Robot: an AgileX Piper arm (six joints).
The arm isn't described. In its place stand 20 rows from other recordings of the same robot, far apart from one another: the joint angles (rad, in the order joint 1, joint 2, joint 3, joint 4, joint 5, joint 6), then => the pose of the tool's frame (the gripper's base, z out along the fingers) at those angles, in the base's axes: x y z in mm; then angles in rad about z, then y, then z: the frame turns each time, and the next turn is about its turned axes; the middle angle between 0 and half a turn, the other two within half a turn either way.
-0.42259, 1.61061, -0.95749, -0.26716, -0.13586, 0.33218 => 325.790, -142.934, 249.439, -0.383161, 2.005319, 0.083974
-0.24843, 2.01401, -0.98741, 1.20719, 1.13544, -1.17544 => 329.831, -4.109, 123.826, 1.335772, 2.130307, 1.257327
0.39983, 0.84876, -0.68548, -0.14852, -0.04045, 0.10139 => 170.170, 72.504, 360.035, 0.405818, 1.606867, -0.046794
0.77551, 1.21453, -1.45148, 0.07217, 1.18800, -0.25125 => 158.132, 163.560, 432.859, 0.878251, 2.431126, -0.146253
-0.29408, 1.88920, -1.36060, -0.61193, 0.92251, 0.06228 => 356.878, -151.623, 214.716, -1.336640, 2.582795, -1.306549
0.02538, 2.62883, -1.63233, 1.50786, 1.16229, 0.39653 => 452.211, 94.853, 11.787, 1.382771, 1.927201, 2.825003
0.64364, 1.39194, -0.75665, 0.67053, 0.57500, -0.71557 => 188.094, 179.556, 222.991, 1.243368, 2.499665, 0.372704
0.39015, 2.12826, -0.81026, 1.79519, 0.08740, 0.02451 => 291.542, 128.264, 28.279, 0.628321, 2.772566, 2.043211
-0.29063, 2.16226, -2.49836, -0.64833, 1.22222, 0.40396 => 431.128, -182.857, 409.554, -1.032567, 2.144479, -0.310882
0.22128, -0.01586, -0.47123, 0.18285, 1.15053, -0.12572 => -11.945, 12.797, 263.388, 0.418629, 2.131868, 0.055578
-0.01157, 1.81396, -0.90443, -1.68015, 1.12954, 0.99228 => 324.283, -85.550, 196.659, -1.198589, 1.819117, -1.376908
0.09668, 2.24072, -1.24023, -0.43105, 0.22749, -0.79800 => 414.576, 31.591, 53.783, -0.117503, 2.682262, -1.411783
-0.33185, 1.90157, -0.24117, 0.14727, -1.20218, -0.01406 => 216.713, -87.853, 93.759, -0.479257, 1.941787, -0.014438
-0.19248, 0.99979, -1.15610, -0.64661, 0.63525, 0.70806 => 189.482, -70.073, 439.103, -0.572365, 1.839563, 0.056431
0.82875, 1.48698, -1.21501, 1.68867, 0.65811, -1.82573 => 187.228, 285.995, 376.394, 1.483647, 1.645510, -0.049091
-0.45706, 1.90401, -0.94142, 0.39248, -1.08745, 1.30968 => 336.953, -200.055, 214.028, -0.807711, 1.402663, 1.560874
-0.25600, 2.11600, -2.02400, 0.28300, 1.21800, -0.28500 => 452.373, -93.757, 283.066, 0.398921, 2.696868, 0.421356
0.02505, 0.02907, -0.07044, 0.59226, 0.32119, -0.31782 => 52.973, 17.370, 211.195, 0.203941, 1.709341, 0.275342
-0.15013, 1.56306, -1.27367, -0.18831, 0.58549, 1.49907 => 345.511, -61.786, 313.253, -0.295326, 2.344998, 1.239680
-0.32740, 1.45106, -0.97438, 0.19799, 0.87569, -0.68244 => 262.754, -74.719, 247.600, 0.130403, 2.792776, -0.121004
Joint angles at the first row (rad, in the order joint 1, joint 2, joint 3, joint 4, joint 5, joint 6):
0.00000 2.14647 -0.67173 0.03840 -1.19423 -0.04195
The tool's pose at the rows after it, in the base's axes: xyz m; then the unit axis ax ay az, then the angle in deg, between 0 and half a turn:
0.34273 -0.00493 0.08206 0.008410 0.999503 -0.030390 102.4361
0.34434 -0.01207 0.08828 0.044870 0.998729 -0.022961 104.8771
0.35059 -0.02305 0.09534 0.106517 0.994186 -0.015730 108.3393
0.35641 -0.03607 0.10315 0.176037 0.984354 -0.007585 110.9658
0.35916 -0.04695 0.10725 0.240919 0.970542 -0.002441 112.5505
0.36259 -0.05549 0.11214 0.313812 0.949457 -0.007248 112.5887
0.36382 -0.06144 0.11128 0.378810 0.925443 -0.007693 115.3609
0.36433 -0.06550 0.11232 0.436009 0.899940 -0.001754 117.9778
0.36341 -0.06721 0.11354 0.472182 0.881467 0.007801 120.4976
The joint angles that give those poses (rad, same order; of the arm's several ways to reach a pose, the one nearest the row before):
-0.00324 2.12583 -0.67172 0.04597 -1.15120 -0.03892
-0.02143 2.08927 -0.68066 0.05899 -1.06283 0.00000
-0.04519 2.05436 -0.71615 0.09854 -0.93255 0.05236
-0.07384 2.02590 -0.75429 0.14577 -0.82170 0.10728
-0.09481 2.01316 -0.77885 0.20464 -0.75992 0.14907
-0.09948 2.00743 -0.80512 0.31938 -0.73709 0.15814
-0.10158 2.00740 -0.82888 0.43796 -0.67882 0.15813
-0.10319 2.00069 -0.84920 0.54777 -0.62228 0.15810
-0.10556 1.98974 -0.85953 0.62166 -0.56876 0.15811

